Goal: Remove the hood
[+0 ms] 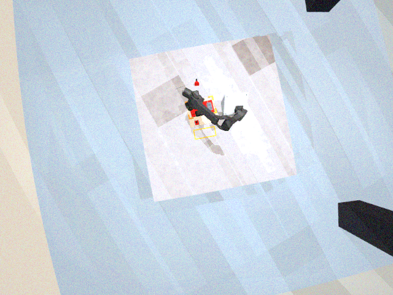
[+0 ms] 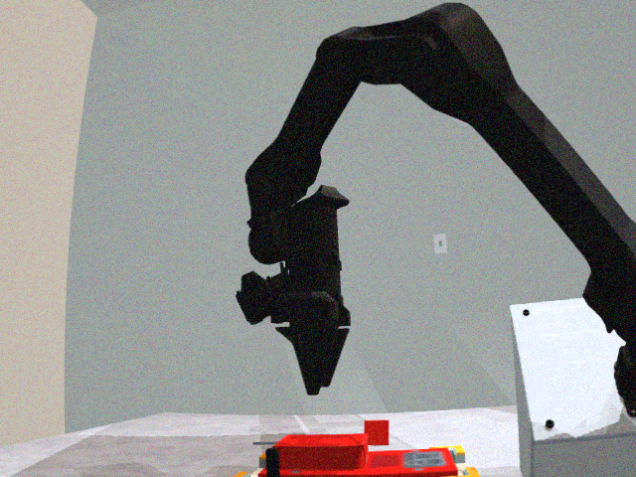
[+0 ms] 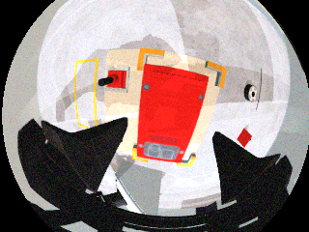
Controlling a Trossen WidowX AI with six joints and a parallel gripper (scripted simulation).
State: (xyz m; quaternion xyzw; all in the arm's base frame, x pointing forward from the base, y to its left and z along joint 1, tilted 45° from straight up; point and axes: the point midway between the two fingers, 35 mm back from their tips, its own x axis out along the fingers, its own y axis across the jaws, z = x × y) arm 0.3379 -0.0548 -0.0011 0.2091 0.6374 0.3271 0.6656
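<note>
My gripper tip is 6 cm above the hood. From my gripper tip the other things lie so: wheel part 17 cm to the right, 10 cm below, 9 cm ahead.
</note>
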